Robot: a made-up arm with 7 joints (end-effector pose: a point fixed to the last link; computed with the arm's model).
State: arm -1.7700 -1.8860 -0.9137 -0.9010 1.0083 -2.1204 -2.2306
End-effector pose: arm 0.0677 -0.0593 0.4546 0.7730 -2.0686 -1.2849
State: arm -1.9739 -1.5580 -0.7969 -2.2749 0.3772 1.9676 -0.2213
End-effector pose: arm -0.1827 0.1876 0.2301 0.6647 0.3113 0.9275
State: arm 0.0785 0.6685 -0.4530 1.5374 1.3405 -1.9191 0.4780
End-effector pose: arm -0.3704 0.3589 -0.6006 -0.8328 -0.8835 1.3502
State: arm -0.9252 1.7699 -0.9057 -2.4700 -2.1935 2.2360 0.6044
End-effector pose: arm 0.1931 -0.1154 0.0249 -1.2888 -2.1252 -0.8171
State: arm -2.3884 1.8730 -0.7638 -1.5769 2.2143 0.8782 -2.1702
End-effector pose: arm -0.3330 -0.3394 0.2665 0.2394 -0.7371 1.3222
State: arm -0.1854 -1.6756 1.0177 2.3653 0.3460 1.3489 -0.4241
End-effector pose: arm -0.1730 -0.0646 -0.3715 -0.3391 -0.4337 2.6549
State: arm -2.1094 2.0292 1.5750 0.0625 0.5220 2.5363 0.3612
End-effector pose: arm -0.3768 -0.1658 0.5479 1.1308 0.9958 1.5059
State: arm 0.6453 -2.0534 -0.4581 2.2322 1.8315 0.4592 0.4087
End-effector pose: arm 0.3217 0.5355 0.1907 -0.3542 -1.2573 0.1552
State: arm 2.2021 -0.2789 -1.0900 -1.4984 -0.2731 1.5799 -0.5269
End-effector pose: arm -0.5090 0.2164 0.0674 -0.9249 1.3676 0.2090
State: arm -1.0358 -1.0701 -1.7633 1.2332 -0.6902 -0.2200 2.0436
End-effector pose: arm 0.1218 -0.5181 -0.0449 -2.1935 -0.1124 -0.0582
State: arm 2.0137 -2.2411 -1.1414 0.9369 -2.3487 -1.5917 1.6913
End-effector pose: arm 0.4948 0.5657 0.1534 -0.2779 -1.3581 -0.0213
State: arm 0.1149 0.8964 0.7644 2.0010 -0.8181 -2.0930 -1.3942
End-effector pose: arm -0.4290 0.0784 0.2336 -0.0446 2.2252 1.7531
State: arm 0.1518 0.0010 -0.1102 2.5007 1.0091 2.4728 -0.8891
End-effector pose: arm -0.1420 0.0419 -0.2485 1.6891 0.9049 -2.4637
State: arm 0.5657 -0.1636 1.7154 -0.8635 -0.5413 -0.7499 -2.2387
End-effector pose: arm -0.1693 0.5907 -0.1081 0.1418 0.8363 -0.0246
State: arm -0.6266 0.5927 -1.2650 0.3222 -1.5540 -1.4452 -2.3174
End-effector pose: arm -0.7553 -0.3268 0.0162 -1.2623 1.8369 0.6184
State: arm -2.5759 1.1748 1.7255 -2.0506 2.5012 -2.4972 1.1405
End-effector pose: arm 0.3359 0.1472 0.1514 -0.2858 -0.4067 -0.6147
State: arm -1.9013 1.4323 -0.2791 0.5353 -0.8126 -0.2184 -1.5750
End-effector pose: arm -0.2607 -0.8523 0.2568 -2.3576 0.4072 1.1889
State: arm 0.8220 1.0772 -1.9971 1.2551 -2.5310 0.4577 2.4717
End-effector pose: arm -0.5797 -0.2757 -0.4556 -1.6244 0.3932 1.8218
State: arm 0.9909 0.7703 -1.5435 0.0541 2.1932 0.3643 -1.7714
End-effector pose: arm -0.0829 0.3876 -0.0223 0.8779 -0.5534 -1.2894
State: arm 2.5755 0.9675 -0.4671 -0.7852 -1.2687 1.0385 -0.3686
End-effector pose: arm -0.4743 0.0765 0.4824 -1.1222 0.9995 1.6130
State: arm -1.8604 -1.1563 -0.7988 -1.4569 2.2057 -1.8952 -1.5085
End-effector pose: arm 0.1357 -0.0333 0.0689 1.1830 0.1879 -1.3434
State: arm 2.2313 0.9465 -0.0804 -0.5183 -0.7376 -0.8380 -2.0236
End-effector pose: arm -0.2763 0.5808 0.7408 1.1207 -0.9314 -0.0070
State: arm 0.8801 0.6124 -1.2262 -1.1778 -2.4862 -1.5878 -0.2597
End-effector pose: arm -0.1626 0.7155 -0.1300 0.8507 0.4587 -0.0780
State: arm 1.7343 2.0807 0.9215 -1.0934 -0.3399 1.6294 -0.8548
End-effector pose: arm -0.0881 0.3089 0.6269 1.3044 2.0282 1.5406
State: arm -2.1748 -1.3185 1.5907 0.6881 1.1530 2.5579 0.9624
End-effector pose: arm 0.0653 -0.5157 0.6929 1.3469 -1.1959 -1.0930
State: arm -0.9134 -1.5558 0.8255 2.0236 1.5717 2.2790 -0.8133
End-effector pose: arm -0.2062 -0.2905 -0.0337 -1.2073 1.9158 1.9132
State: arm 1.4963 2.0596 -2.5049 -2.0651 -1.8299 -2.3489 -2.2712
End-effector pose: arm 0.0124 0.3319 -0.3345 -1.2979 -0.4196 1.0505
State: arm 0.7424 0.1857 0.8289 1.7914 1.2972 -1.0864 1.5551
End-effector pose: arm 0.1858 0.6609 0.1147 0.7878 0.8711 -0.5383
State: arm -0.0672 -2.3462 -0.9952 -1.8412 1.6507 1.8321 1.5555
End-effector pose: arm 0.2293 0.4621 0.2848 1.0563 2.0704 0.4762
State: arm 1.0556 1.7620 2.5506 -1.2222 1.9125 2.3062 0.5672
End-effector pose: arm -0.2530 -0.3027 -0.0333 -2.7725 1.1112 0.5774
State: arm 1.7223 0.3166 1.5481 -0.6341 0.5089 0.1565 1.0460
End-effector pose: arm 0.1439 0.0920 -0.1352 1.0278 1.0739 -2.1665
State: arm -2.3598 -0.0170 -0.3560 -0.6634 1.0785 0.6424 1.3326
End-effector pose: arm -0.1953 -0.5957 -0.1199 -2.0511 0.2233 0.0740
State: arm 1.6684 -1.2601 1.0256 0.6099 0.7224 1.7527 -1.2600
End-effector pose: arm 0.1570 0.0312 0.3545 2.8676 0.6100 -1.0598
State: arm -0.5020 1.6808 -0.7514 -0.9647 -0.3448 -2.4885 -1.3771
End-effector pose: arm 0.1562 -0.4288 -0.2517 -1.7359 -1.0004 -1.0819
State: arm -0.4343 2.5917 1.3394 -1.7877 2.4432 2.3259 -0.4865
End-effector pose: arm -0.2700 0.2803 -0.2455 -0.3823 -1.6059 1.1044
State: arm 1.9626 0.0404 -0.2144 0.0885 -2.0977 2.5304 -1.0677
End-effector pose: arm -0.4657 -0.1148 0.4881 0.8766 -1.2782 -2.5109
